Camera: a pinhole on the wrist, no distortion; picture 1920 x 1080 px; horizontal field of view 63.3 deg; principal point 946.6 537.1 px. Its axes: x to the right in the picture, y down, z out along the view. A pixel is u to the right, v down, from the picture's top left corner.
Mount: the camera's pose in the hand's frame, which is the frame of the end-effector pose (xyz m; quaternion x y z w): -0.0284 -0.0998 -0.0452 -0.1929 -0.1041 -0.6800 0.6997
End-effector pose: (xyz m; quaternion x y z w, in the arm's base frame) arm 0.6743 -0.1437 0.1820 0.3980 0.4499 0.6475 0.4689
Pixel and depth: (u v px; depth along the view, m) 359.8 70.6 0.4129
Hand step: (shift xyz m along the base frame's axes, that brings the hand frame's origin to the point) 0.2372 -0.0816 0.2701
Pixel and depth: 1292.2 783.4 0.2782
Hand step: 0.2096 0.1030 0.0279
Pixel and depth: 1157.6 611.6 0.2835
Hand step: 0.2105 0.0694 0.0472
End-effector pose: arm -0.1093 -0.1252 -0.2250 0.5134 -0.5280 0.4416 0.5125
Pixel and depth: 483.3 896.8 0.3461
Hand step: -0.1502 -0.2101 0.0752
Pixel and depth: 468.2 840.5 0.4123
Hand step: -0.2028 -0.2564 0.0807
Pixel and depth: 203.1 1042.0 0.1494
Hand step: -0.0296 -0.0549 0.0300
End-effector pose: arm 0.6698 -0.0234 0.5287 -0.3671 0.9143 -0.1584 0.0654
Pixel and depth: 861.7 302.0 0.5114
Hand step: 0.0433 0.0245 -0.4369
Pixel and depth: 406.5 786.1 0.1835
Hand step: -0.0140 -0.0120 -0.0970
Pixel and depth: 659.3 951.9 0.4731
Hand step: -0.1417 -0.0629 -0.3706
